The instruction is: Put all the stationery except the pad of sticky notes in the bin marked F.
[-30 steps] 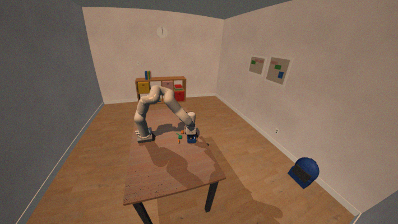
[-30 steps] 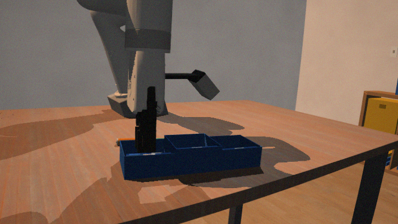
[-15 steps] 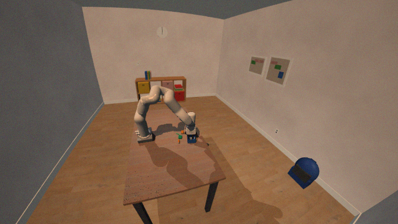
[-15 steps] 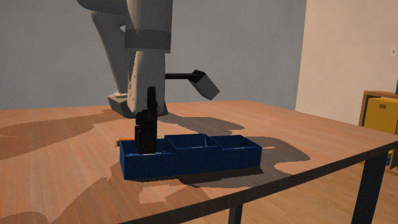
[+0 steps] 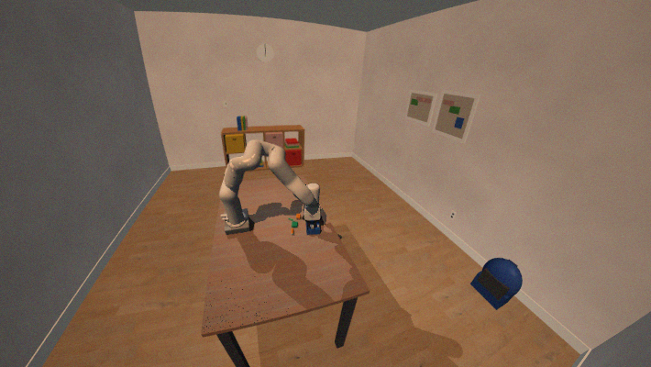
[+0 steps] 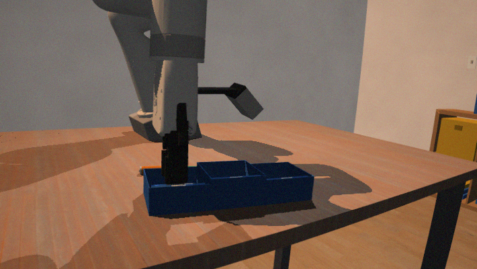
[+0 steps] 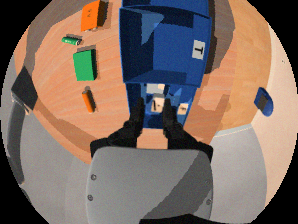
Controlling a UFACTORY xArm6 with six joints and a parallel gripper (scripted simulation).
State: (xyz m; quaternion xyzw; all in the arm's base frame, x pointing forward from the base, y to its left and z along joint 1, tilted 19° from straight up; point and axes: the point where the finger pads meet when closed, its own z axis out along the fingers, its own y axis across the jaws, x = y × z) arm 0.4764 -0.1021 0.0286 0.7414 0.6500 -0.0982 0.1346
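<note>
Now: hand 20 mm above the grey-white sharpener. Also, from my hand: green block: 100 mm behind, 70 mm to the left, 50 mm below; then blue-and-white piece: 10 mm to the left, 40 mm below; then three joined blue bins: 20 mm ahead, 80 mm to the left, 30 mm below.
</note>
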